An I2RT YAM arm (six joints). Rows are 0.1 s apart.
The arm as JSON. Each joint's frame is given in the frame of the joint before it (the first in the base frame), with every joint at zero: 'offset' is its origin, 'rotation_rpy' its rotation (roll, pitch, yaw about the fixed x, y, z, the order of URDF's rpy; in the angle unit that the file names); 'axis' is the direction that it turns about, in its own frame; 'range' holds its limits. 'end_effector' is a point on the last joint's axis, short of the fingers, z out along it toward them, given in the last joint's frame.
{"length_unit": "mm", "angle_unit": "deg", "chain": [
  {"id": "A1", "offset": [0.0, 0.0, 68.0], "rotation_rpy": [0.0, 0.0, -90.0], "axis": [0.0, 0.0, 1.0], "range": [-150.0, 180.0]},
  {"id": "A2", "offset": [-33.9, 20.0, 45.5], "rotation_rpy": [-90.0, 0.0, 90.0], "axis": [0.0, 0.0, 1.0], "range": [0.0, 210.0]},
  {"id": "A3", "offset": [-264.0, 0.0, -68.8], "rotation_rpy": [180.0, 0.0, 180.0], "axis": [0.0, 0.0, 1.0], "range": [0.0, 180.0]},
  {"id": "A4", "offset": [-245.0, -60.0, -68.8], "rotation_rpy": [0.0, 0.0, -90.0], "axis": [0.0, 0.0, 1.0], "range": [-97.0, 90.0]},
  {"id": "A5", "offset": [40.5, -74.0, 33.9], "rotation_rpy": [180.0, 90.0, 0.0], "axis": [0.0, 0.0, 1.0], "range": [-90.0, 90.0]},
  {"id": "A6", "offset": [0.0, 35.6, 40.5], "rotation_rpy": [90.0, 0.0, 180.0], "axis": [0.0, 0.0, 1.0], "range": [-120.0, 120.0]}
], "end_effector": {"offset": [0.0, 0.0, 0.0], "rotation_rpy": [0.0, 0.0, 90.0]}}
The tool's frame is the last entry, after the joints.
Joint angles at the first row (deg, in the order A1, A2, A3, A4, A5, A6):
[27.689, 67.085, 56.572, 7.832, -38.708, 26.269]
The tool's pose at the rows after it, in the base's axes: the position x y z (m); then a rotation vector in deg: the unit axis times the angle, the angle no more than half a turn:
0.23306, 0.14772, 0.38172, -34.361, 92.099, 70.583
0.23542, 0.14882, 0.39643, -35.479, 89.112, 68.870
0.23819, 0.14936, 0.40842, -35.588, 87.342, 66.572
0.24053, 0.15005, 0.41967, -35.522, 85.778, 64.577
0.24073, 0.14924, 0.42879, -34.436, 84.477, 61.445
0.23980, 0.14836, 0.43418, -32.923, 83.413, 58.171
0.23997, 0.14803, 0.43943, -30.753, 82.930, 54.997
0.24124, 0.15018, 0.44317, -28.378, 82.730, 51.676
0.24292, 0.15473, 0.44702, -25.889, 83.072, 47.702
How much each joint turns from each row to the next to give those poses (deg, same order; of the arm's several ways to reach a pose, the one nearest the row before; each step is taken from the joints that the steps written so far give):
[0.063, 1.131, 3.125, 0.701, 0.119, -0.839]
[0.022, 0.827, 3.001, -0.031, 0.481, -1.615]
[-0.031, 0.825, 2.807, -0.861, 1.332, -1.625]
[0.035, 0.812, 2.669, -0.789, 1.303, -1.325]
[0.120, 0.133, 1.810, -0.776, 2.725, -1.620]
[0.282, -0.239, 0.742, -0.182, 3.248, -1.520]
[0.338, 0.046, 1.023, -0.485, 3.692, -1.089]
[0.758, 0.457, 1.039, -0.340, 4.342, -1.131]
[1.248, 0.854, 1.589, -1.074, 5.305, -1.542]

